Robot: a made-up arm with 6 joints. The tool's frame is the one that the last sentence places.
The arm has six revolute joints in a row. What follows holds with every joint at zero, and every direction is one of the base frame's.
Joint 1 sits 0.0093 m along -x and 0.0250 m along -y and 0.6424 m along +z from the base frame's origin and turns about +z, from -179.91 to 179.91 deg.
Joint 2 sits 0.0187 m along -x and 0.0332 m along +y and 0.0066 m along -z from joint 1 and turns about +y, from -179.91 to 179.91 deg.
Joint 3 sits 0.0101 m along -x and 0.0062 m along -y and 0.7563 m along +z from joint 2 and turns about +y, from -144.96 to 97.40 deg.
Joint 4 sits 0.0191 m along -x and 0.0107 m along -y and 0.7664 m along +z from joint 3 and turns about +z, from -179.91 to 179.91 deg.
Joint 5 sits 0.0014 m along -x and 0.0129 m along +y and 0.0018 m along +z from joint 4 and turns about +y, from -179.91 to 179.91 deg.
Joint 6 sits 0.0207 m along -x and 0.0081 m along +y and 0.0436 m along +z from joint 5 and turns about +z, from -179.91 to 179.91 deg.
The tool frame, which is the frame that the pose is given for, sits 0.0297 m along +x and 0.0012 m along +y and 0.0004 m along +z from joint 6; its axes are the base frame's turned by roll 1.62, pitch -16.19 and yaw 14.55 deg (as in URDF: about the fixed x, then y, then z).
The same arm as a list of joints. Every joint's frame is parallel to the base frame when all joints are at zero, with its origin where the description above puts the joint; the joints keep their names.
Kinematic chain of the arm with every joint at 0, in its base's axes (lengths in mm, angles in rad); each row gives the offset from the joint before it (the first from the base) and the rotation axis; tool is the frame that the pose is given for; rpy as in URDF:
joint 1: xyz -9.3 -25.0 642.4 axis +z
joint 2: xyz -18.7 33.2 -6.6 axis +y
joint 3: xyz -10.1 -6.2 756.3 axis +y
joint 4: xyz -19.1 -10.7 766.4 axis +z
joint 5: xyz -1.4 12.9 1.8 axis +y
joint 6: xyz -20.7 8.1 43.6 axis +z
tool: xyz 29.7 1.2 0.4 rpy 0.0283 -0.2826 0.2539
Joint limits (rad, base to tool): -3.1400..3.1400 -3.1400..3.1400 -2.5300..1.7000 -3.1400..3.1400 -3.1400..3.1400 -3.1400..3.1400

